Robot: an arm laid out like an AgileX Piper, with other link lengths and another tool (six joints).
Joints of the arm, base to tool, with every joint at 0 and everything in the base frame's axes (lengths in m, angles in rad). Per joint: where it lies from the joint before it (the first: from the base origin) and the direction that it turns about. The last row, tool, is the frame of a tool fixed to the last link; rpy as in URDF.
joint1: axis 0 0 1 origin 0 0 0.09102
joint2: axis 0 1 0 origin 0 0 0
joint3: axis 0 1 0 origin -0.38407 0 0.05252
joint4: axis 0.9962 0 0.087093 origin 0.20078 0 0.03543
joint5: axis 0 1 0 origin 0 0 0
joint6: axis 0.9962 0 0.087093 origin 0.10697 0 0.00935
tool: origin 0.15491 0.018 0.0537 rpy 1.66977 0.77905 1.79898
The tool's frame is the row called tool.
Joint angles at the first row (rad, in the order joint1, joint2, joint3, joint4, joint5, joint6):
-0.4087, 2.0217, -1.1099, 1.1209, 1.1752, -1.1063
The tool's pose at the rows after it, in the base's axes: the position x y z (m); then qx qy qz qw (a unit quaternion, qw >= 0):
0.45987 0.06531 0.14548 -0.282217 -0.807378 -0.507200 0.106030
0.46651 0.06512 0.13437 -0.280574 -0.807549 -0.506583 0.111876
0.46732 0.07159 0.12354 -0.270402 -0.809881 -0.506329 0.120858
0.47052 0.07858 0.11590 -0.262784 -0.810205 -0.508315 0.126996
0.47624 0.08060 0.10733 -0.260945 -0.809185 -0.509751 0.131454
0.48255 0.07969 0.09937 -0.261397 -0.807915 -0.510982 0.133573
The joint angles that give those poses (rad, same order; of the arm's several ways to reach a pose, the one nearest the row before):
-0.4026, 2.0608, -1.1401, 1.1248, 1.1752, -1.1211
-0.3965, 2.0975, -1.1622, 1.1248, 1.1735, -1.1278
-0.3823, 2.1281, -1.1658, 1.1271, 1.1735, -1.1540
-0.3657, 2.1550, -1.1747, 1.1368, 1.1735, -1.1707
-0.3574, 2.1852, -1.1937, 1.1427, 1.1735, -1.1761
-0.3549, 2.2136, -1.2152, 1.1470, 1.1735, -1.1785

